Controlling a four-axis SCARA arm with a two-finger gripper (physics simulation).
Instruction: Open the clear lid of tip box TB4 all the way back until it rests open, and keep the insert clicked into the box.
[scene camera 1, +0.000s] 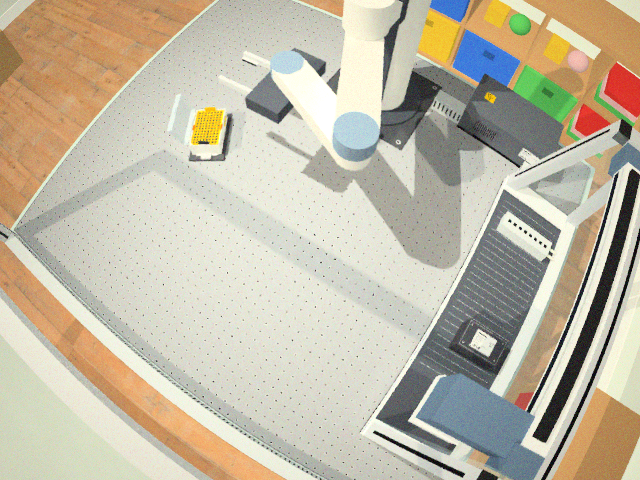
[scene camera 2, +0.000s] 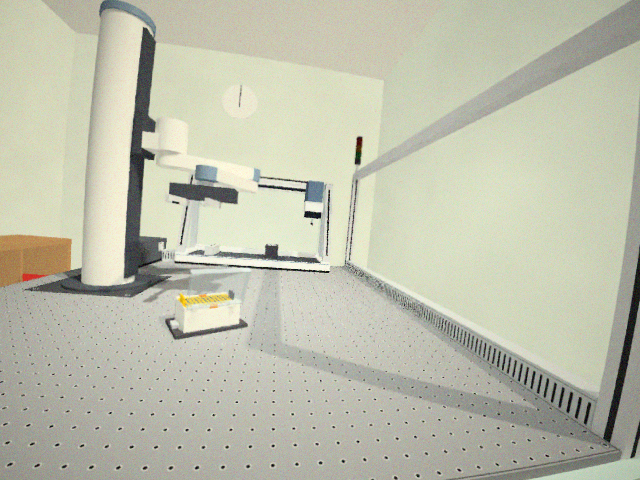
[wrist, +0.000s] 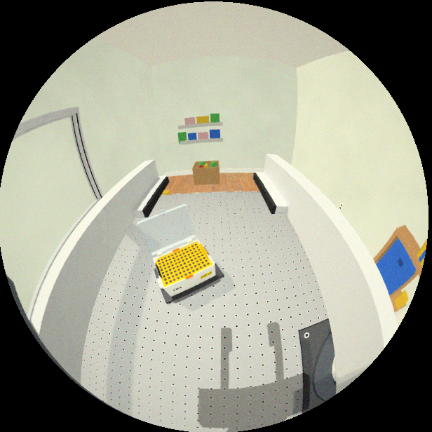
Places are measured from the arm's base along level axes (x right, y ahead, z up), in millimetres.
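Pixels of known places: gripper, fingertip midpoint: (scene camera 1: 232, 66) (scene camera 2: 186, 199); arm's base, link origin: (scene camera 2: 109, 286).
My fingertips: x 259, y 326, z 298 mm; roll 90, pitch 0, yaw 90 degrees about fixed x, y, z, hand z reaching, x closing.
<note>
For each thing: its top centre in the pictures, then the offset to it from my fingertips. "spot": a spot on its surface instead.
- Tip box TB4, top centre: (scene camera 2: 208, 297) (scene camera 1: 206, 125) dx +60, dy +79, dz -219 mm
- yellow insert, top centre: (scene camera 2: 208, 293) (scene camera 1: 206, 124) dx +60, dy +79, dz -211 mm
- dark grey unit, surface spot: (scene camera 1: 509, 118) spot: dx -638, dy -415, dz -170 mm
- white rack, surface spot: (scene camera 1: 524, 235) spot: dx -817, dy -111, dz -191 mm
- black block, surface spot: (scene camera 1: 480, 343) spot: dx -828, dy +209, dz -165 mm
Tip box TB4 (scene camera 1: 207, 149) (scene camera 2: 209, 317) (wrist: 189, 284) stands upright on a dark base. Its clear lid (scene camera 1: 179, 117) (scene camera 2: 219, 282) (wrist: 169, 229) is open, hinged along one long side and leaning back past upright, away from the box. The yellow insert (scene camera 1: 208, 125) (scene camera 2: 206, 299) (wrist: 184, 263) sits level in the box, with orange clips at its long sides. My gripper (scene camera 1: 232, 67) (scene camera 2: 194, 201) (wrist: 209, 165) is shut to its narrow setting, with a gap between the fingers and nothing in it. It hangs above the table, beside and higher than the box, touching neither box nor lid.
The arm's column (scene camera 1: 402, 62) (scene camera 2: 111, 155) stands on a dark base plate. A dark grey unit (scene camera 1: 509, 118) is near it. A framed deck with a gantry (scene camera 1: 578, 330) (scene camera 2: 253, 264) carries a white rack (scene camera 1: 524, 235) and a black block (scene camera 1: 480, 343) (scene camera 2: 271, 251).
</note>
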